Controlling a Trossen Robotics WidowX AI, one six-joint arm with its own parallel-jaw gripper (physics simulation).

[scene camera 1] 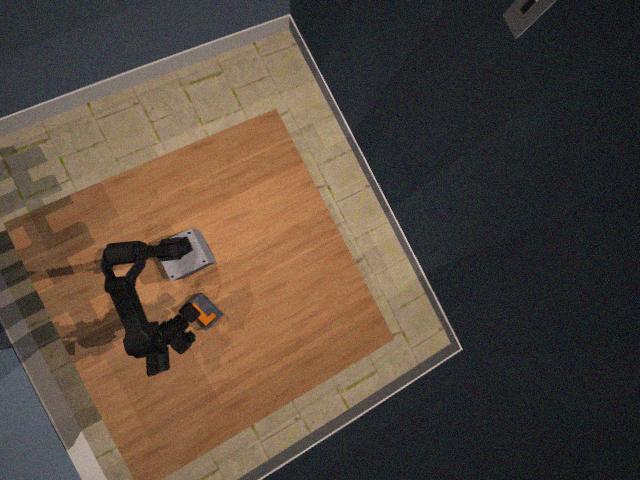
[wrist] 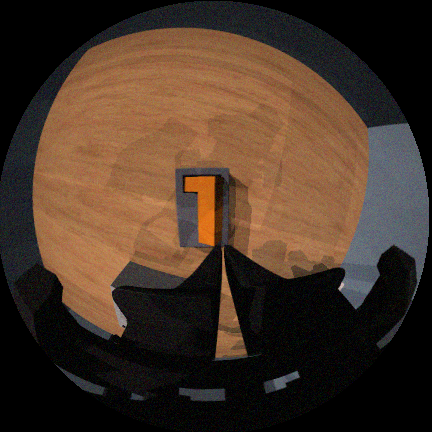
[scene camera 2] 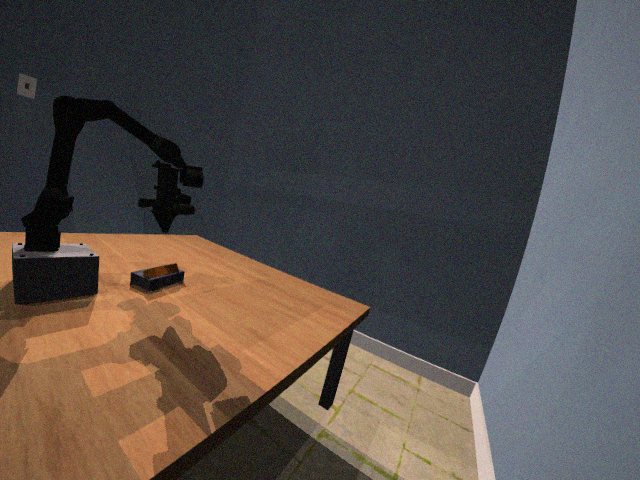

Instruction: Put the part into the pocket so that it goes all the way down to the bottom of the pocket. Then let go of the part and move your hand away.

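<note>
The orange L-shaped part lies in the pocket of the dark grey block. In the scene camera 2 view the part stands clearly above the block's rim and looks tilted, higher at its right end. The bottom of the pocket is hidden. My gripper is shut with nothing between the fingertips, pointing down, high above the block and apart from the part. In the scene camera 1 view the arm hides the fingertips and the wrist covers one side of the block.
The arm's grey base box stands near the block. The wooden table bears both, with arm shadows across it. The table's right edge and corner show in the scene camera 2 view.
</note>
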